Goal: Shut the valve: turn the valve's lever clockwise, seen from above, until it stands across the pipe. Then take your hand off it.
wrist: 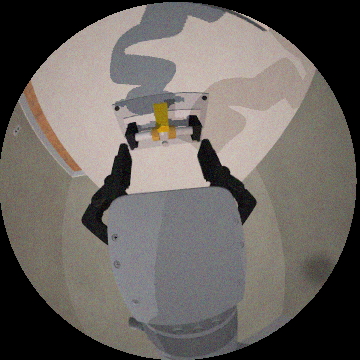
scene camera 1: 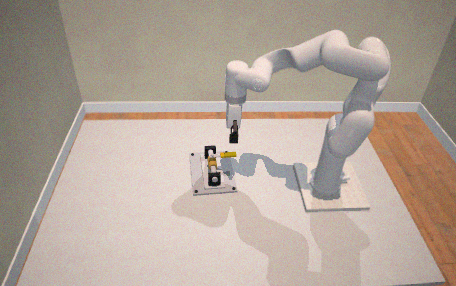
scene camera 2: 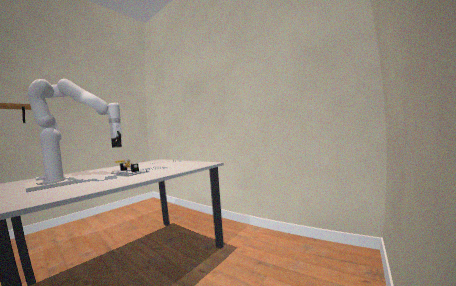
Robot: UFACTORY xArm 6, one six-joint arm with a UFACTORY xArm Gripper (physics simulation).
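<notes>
The valve's yellow lever (scene camera 1: 228,154) (scene camera 2: 120,161) (wrist: 161,115) stands across the pipe (wrist: 184,131), pointing toward the robot's base. The pipe runs between two black supports, with a brass-coloured valve body (scene camera 1: 212,163) (wrist: 171,133) at its middle, on a light grey base plate (scene camera 1: 196,175) (wrist: 202,107). My gripper (scene camera 1: 233,142) (scene camera 2: 116,146) (wrist: 164,147) is open and empty. It hangs above the valve, well clear of the lever, with its fingers spread wide in the wrist view. Nothing touches the lever.
The valve's plate lies on a pale table top (scene camera 1: 125,240) (scene camera 2: 90,187). The arm's base stands on a square board (scene camera 1: 350,202) to the right of the valve in scene camera 1. Shadows of the arm fall across the table. Walls stand behind it.
</notes>
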